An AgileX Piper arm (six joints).
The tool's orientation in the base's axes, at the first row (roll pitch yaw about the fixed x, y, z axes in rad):
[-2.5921, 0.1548, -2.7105]
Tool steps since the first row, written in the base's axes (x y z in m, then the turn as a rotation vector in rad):
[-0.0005, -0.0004, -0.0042, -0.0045, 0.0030, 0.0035]
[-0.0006, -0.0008, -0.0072, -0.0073, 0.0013, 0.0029]
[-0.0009, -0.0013, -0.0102, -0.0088, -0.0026, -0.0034]
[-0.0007, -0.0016, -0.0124, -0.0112, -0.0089, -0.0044]
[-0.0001, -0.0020, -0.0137, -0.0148, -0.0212, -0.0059]
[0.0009, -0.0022, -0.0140, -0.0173, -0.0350, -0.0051]
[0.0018, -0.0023, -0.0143, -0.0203, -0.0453, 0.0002]
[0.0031, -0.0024, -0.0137, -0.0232, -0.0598, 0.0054]
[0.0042, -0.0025, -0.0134, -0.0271, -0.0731, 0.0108]
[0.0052, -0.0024, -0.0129, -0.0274, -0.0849, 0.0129]
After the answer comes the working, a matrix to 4 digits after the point.
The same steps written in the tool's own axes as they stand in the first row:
[0.0013, 0.0020, 0.0035, 0.0023, 0.0019, -0.0057]
[0.0020, 0.0032, 0.0062, 0.0056, 0.0016, -0.0055]
[0.0029, 0.0045, 0.0088, 0.0095, 0.0021, 0.0010]
[0.0032, 0.0053, 0.0109, 0.0144, -0.0018, 0.0037]
[0.0030, 0.0055, 0.0123, 0.0229, -0.0099, 0.0089]
[0.0023, 0.0052, 0.0130, 0.0308, -0.0208, 0.0131]
[0.0015, 0.0050, 0.0136, 0.0369, -0.0310, 0.0120]
[0.0003, 0.0043, 0.0136, 0.0447, -0.0446, 0.0127]
[-0.0007, 0.0037, 0.0138, 0.0528, -0.0570, 0.0124]
[-0.0017, 0.0032, 0.0136, 0.0577, -0.0675, 0.0155]

The tool's axes in the first row as the columns of a matrix, in the base's axes (rounded; the answer above uses it unrounded):
[-0.8976, -0.2832, 0.3377]
[-0.4129, 0.8084, -0.4195]
[-0.1542, -0.5160, -0.8426]

